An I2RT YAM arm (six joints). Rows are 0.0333 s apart.
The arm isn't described. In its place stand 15 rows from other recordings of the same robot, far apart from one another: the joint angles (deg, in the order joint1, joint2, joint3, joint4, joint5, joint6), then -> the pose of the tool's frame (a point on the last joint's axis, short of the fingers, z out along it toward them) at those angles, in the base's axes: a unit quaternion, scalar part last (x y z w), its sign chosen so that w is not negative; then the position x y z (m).
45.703 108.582 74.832 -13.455 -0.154 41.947 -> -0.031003, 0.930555, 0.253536, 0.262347, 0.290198, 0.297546, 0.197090
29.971 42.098 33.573 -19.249 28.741 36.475 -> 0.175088, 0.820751, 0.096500, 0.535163, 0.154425, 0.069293, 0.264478
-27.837 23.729 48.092 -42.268 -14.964 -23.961 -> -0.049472, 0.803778, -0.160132, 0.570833, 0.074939, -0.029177, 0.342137
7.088 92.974 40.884 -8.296 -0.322 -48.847 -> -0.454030, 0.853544, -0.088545, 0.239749, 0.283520, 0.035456, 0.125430
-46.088 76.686 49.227 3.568 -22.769 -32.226 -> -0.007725, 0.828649, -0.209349, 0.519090, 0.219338, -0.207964, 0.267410
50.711 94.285 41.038 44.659 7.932 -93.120 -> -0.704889, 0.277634, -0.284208, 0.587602, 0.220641, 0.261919, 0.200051
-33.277 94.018 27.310 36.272 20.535 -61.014 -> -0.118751, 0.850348, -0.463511, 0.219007, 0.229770, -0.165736, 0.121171
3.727 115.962 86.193 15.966 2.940 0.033 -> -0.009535, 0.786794, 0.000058, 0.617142, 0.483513, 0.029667, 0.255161
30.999 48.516 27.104 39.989 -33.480 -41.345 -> -0.518700, 0.313193, 0.097332, 0.789548, 0.155669, 0.116443, 0.310725
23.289 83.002 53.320 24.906 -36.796 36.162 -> -0.134049, 0.717891, 0.520257, 0.442714, 0.297024, 0.151066, 0.297807
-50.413 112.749 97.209 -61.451 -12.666 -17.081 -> 0.271236, 0.949601, 0.028583, 0.154502, 0.260075, -0.302273, 0.243190
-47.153 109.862 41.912 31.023 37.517 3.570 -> 0.492674, 0.703946, -0.424187, 0.286003, 0.214647, -0.263297, 0.095819
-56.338 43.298 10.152 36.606 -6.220 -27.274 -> 0.133497, 0.672443, -0.456946, 0.566744, 0.100207, -0.143511, 0.217430
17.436 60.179 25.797 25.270 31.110 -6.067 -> 0.020991, 0.753229, -0.141178, 0.642086, 0.222991, 0.050756, 0.237162
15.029 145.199 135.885 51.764 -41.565 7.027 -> -0.350217, 0.353340, 0.304068, 0.812429, 0.537149, 0.168677, 0.351653
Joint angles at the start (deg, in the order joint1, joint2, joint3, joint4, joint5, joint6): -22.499 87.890 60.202 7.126 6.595 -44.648
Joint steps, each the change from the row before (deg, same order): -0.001 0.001 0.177 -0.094 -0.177 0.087; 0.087 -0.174 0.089 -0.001 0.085 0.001; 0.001 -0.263 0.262 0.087 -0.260 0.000; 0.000 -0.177 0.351 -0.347 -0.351 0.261; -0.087 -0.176 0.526 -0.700 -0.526 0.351; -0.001 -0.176 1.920 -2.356 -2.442 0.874; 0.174 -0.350 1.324 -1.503 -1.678 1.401; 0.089 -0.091 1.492 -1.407 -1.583 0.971; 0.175 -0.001 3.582 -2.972 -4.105 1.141; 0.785 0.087 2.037 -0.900 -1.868 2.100; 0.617 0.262 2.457 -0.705 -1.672 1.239
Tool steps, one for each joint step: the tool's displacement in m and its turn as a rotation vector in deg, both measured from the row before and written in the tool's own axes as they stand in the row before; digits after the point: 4 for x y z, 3 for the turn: -0.0007 -0.0006 -0.0001 -0.068 -0.182 0.097; -0.0012 -0.0007 -0.0009 0.187 -0.186 0.000; -0.0021 -0.0021 -0.0014 0.241 -0.616 0.068; -0.0017 -0.0016 -0.0010 -0.125 -0.374 0.280; -0.0017 -0.0022 -0.0011 -0.319 -0.308 0.380; -0.0069 -0.0048 -0.0022 -1.949 -1.493 0.855; -0.0064 -0.0033 -0.0029 -1.244 -1.369 1.349; -0.0062 -0.0035 -0.0019 -1.138 -1.230 0.943; -0.0148 -0.0079 -0.0041 -2.873 -3.218 1.058; -0.0120 -0.0018 -0.0019 -1.409 -2.428 1.757; -0.0130 -0.0035 -0.0015 -0.937 -2.522 0.875
